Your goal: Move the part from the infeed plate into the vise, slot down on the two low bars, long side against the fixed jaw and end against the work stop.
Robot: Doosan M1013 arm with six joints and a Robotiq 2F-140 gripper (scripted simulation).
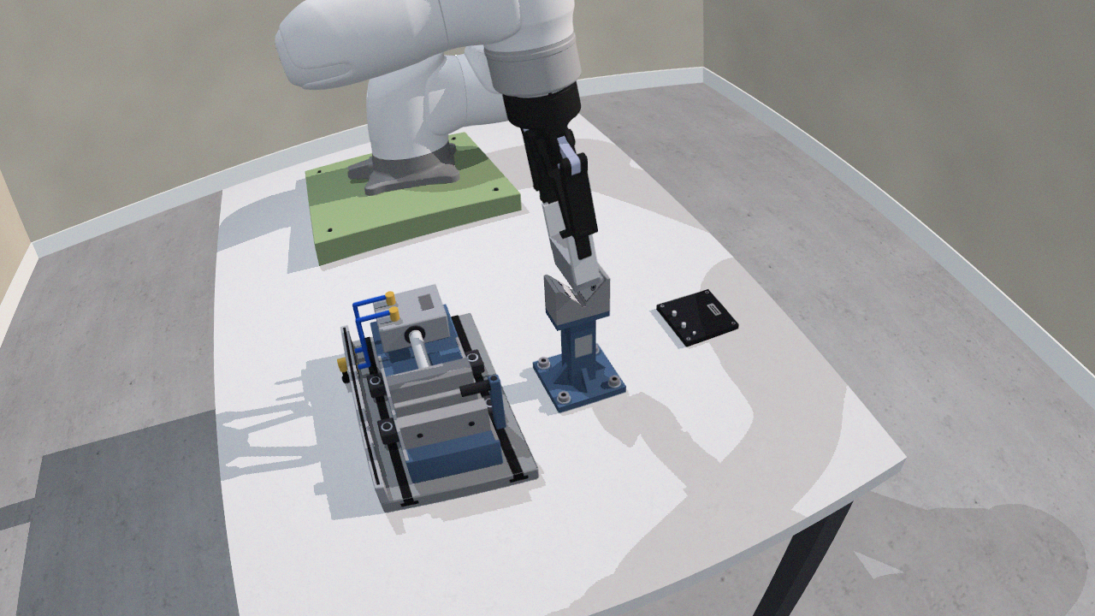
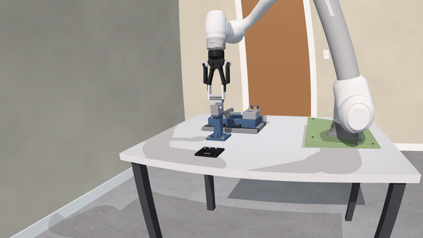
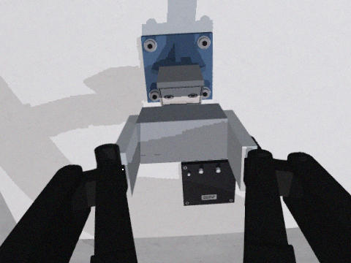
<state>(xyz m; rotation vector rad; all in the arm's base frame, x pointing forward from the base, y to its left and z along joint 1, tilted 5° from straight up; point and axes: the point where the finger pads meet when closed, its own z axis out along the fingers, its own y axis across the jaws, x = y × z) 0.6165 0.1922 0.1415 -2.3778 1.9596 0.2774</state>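
Right now the part is 10 mm to the left of my hand and 20 mm below it. From my hand the other things lie so: blue work stop post 80 mm ahead, 100 mm to the right, 150 mm below; then blue v-block stand 10 mm to the left, 150 mm below; then work stop 80 mm ahead, 130 mm to the right, 120 mm below.
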